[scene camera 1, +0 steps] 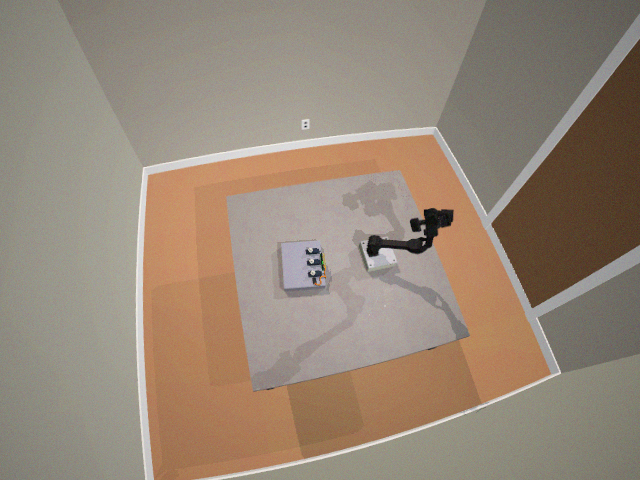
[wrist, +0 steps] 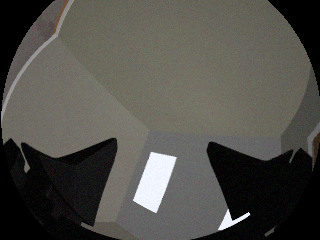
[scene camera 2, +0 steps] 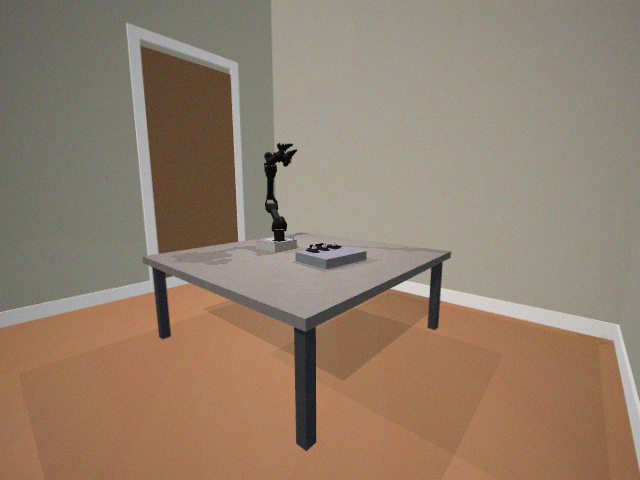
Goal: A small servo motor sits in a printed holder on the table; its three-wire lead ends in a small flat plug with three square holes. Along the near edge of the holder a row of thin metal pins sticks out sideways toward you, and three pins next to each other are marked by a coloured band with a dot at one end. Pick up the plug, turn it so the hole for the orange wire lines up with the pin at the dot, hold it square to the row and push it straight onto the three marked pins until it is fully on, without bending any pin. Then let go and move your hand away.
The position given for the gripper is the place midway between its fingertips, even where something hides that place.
The gripper [wrist: 164, 146] is open and holds nothing. Also in view: a grey printed holder [scene camera 1: 294, 258].
The grey printed holder is seen too in scene camera 2 [scene camera 2: 336, 257].
